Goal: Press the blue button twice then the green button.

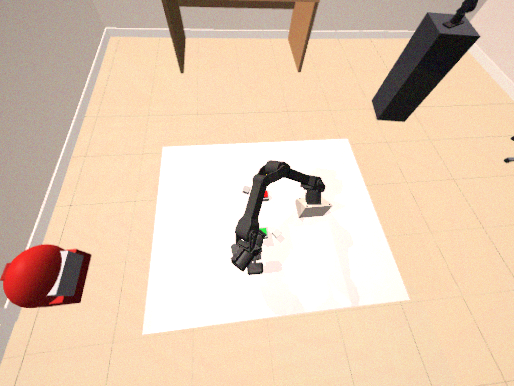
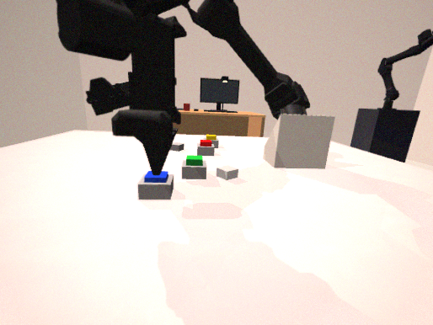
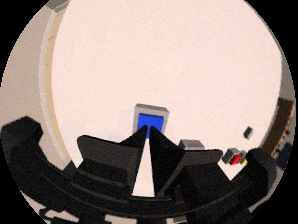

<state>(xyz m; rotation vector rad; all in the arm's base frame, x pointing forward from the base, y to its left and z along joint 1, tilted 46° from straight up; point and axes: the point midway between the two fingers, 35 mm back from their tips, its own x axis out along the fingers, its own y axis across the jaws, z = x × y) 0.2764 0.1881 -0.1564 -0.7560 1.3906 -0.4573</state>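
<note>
The blue button is 10 mm below my gripper tip. From my gripper tip the other things lie so: small white block 110 mm behind, 110 mm to the right, 20 mm below; green button 40 mm behind, 100 mm to the right; red button 50 mm behind, 300 mm to the right.
</note>
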